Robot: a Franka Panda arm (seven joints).
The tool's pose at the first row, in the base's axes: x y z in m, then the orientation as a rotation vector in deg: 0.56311, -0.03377, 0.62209, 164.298, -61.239, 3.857
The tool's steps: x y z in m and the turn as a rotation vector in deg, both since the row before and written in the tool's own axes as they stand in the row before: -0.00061, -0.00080, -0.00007, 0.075, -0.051, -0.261; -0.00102, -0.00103, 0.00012, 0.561, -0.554, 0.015; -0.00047, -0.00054, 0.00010, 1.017, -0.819, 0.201; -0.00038, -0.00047, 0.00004, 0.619, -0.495, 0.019; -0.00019, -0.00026, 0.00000, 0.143, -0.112, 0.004; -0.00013, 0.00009, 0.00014, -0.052, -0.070, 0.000; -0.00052, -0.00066, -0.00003, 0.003, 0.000, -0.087; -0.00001, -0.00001, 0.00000, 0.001, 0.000, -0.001; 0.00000, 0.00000, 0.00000, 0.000, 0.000, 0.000; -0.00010, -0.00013, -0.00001, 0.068, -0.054, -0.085; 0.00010, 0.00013, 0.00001, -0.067, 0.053, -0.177; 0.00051, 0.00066, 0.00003, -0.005, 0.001, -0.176; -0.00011, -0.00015, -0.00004, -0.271, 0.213, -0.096; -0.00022, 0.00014, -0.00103, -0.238, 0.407, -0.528; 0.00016, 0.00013, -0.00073, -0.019, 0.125, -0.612
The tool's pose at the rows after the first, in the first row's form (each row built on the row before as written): 0.56317, -0.03276, 0.62207, 164.516, -60.892, 3.810; 0.56307, -0.03133, 0.62182, 165.193, -61.163, 3.326; 0.56307, -0.03062, 0.62167, 166.264, -61.876, 2.716; 0.56309, -0.03002, 0.62160, 166.968, -62.160, 2.342; 0.56312, -0.02970, 0.62159, 167.130, -62.225, 2.259; 0.56296, -0.02969, 0.62145, 167.108, -62.219, 2.128; 0.56300, -0.02885, 0.62145, 167.157, -62.093, 2.128; 0.56300, -0.02884, 0.62145, 167.158, -62.092, 2.129; 0.56300, -0.02884, 0.62145, 167.158, -62.092, 2.129; 0.56301, -0.02868, 0.62145, 167.281, -61.996, 2.086; 0.56300, -0.02884, 0.62145, 167.298, -61.709, 2.122; 0.56296, -0.02967, 0.62145, 167.386, -61.450, 2.117; 0.56297, -0.02948, 0.62148, 167.125, -61.199, 2.277; 0.56270, -0.02940, 0.62250, 167.051, -60.300, 2.724; 0.56273, -0.02957, 0.62324, 167.303, -59.381, 2.875
